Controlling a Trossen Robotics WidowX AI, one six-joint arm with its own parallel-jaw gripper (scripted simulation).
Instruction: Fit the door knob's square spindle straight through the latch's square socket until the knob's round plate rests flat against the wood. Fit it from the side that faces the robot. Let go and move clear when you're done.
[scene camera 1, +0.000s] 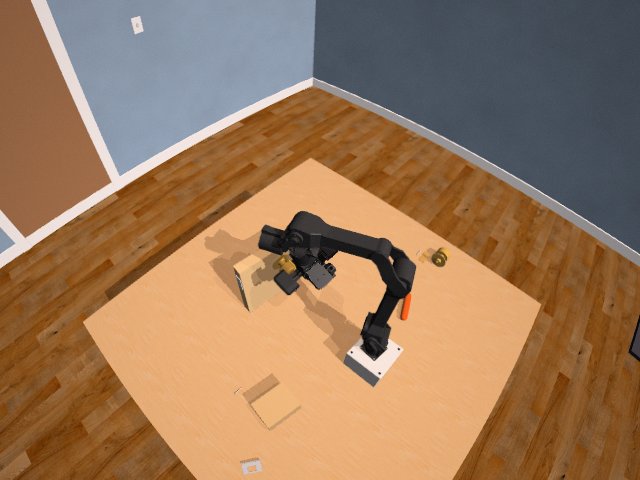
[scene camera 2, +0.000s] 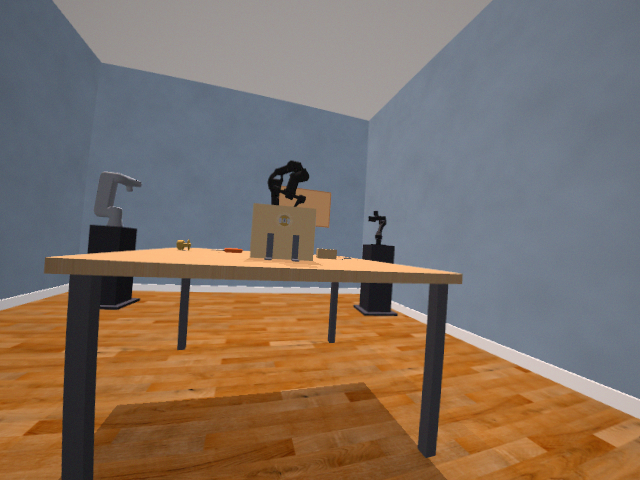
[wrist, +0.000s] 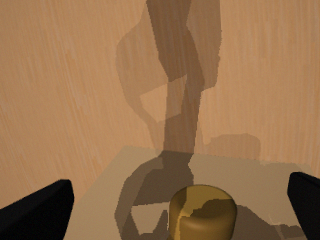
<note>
In view: the gripper (scene camera 1: 309, 274), a small wood block (scene camera 1: 277, 405) and a wooden door block (wrist: 136, 188).
The gripper shows as well in the wrist view (wrist: 182, 188). The wrist view misses the small wood block: it is out of frame.
</note>
